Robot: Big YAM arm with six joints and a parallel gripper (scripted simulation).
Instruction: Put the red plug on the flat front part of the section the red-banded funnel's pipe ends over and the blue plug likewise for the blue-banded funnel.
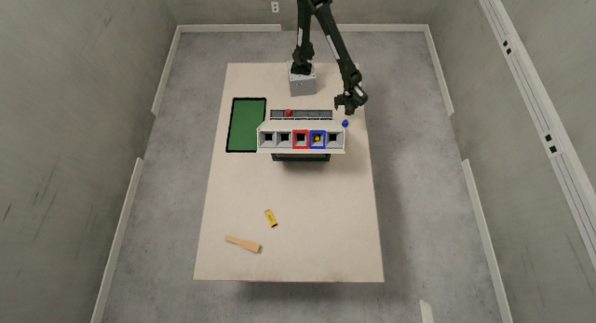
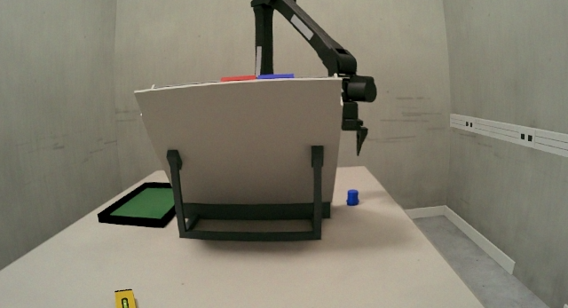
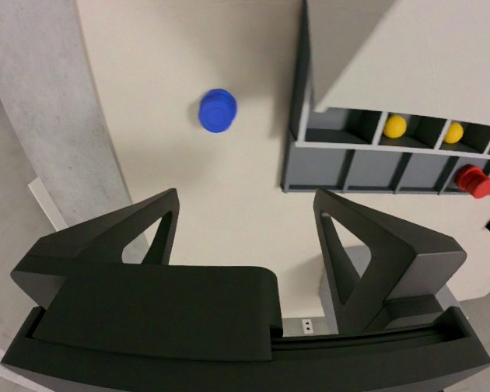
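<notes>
The blue plug is 130 mm below my hand, 30 mm to the left of it and 10 mm ahead of it. Also, from my hand: blue band: 310 mm ahead, 180 mm above, 120 mm to the right; then red plug: 320 mm to the right, 120 mm below; then cover: 210 mm to the right, 180 mm ahead, 60 mm above.
</notes>
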